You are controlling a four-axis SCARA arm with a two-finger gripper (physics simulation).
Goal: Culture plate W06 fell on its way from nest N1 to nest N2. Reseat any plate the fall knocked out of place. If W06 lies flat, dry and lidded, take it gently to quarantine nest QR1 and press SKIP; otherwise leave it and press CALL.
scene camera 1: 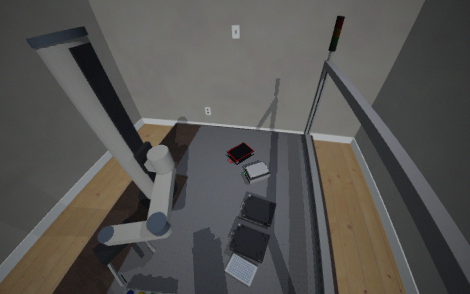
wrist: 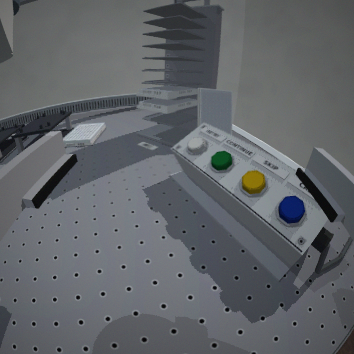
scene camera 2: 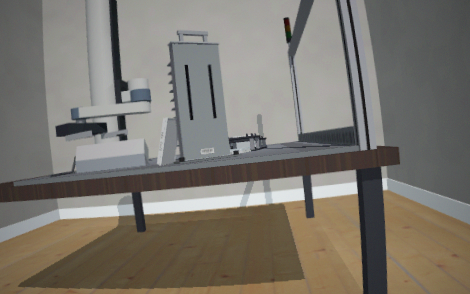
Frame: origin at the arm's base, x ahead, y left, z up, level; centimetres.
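Seen in the pictures: gripper, fingertip midpoint: (scene camera 1: 140, 267) (wrist: 191, 148) (scene camera 2: 110, 132).
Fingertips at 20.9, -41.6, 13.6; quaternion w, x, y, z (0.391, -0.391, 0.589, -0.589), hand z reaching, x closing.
Offsets run from my fingertips to a thing's top centre, as dx, dy, dz. "*": to the spot under its first point.
My gripper (scene camera 1: 138, 268) (wrist: 191, 148) is open and empty, above the table beside the button panel @(+5.4, -10.8, -4.0) (scene camera 2: 111, 156) (wrist: 227, 187). The yellow SKIP button @(+2.6, -9.0, -4.9) (wrist: 254, 182) and blue button @(-2.4, -10.0, -4.9) (wrist: 291, 209) show between the fingers; the right finger partly covers the blue one's label. A white plate with a well grid @(+40.5, +11.0, -10.7) (scene camera 1: 241, 269) (wrist: 86, 133) lies flat beside the nearer dark nest @(+42.5, +22.6, -5.6) (scene camera 1: 250, 242); its label is unreadable. Another dark nest @(+44.9, +40.4, -6.8) (scene camera 1: 257, 209) is farther back. An upright, slightly tilted white plate-like piece @(+27.3, -19.7, +0.1) (scene camera 2: 164, 141) (wrist: 215, 107) stands by the shelf tower (scene camera 2: 202, 100) (wrist: 195, 55).
A red-edged dark nest @(+26.7, +82.1, -7.7) (scene camera 1: 240, 151) is at the back, beside a unit with a pale top @(+40.7, +65.5, -5.4) (scene camera 1: 257, 170). Two labelled white plates @(+32.1, -10.0, -0.4) (wrist: 167, 93) @(+32.1, -10.0, -3.2) (wrist: 170, 105) lie low in the tower. A grey frame (scene camera 1: 370, 112) runs along the right, with a signal light @(* +77.2, +110.3, +63.2) (scene camera 1: 336, 34) (scene camera 2: 287, 30).
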